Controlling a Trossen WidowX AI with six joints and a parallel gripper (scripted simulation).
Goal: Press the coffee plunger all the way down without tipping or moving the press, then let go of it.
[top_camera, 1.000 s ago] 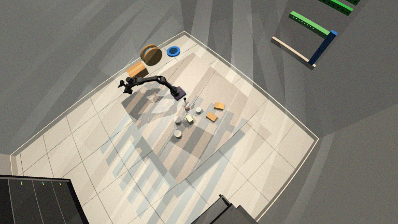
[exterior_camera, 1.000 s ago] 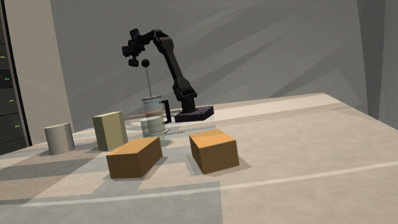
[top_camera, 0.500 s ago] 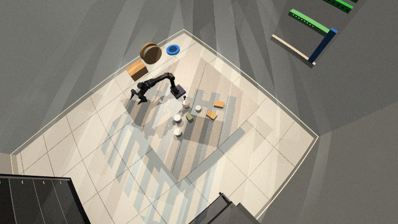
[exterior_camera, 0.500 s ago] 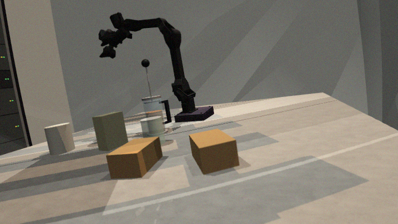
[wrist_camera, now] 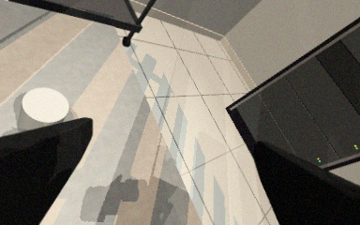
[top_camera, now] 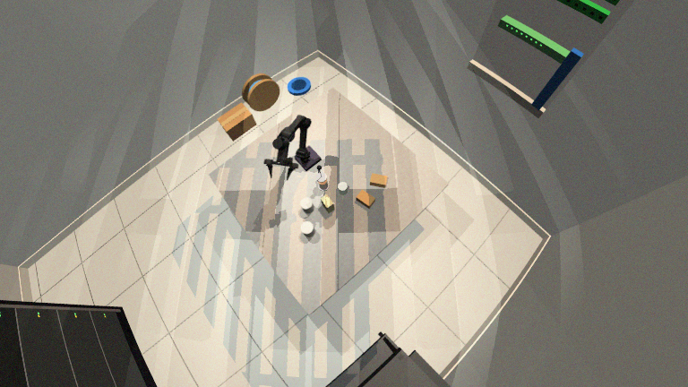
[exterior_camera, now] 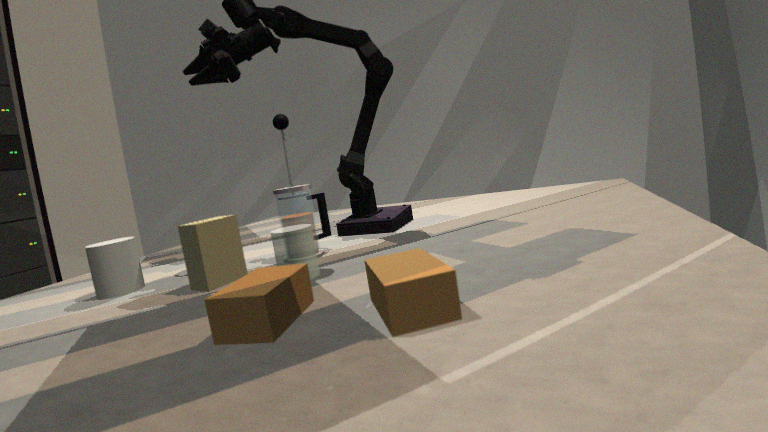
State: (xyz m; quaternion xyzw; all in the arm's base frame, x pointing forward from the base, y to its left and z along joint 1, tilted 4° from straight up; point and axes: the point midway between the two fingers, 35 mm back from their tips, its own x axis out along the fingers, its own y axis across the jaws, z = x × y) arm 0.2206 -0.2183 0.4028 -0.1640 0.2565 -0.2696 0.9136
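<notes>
Now: the coffee press 40 mm behind my gripper tip, 250 mm to the left of it and 280 mm below it. Round my gripper tip: pale green cylinder (80 mm ahead, 340 mm to the left, 370 mm below).
</notes>
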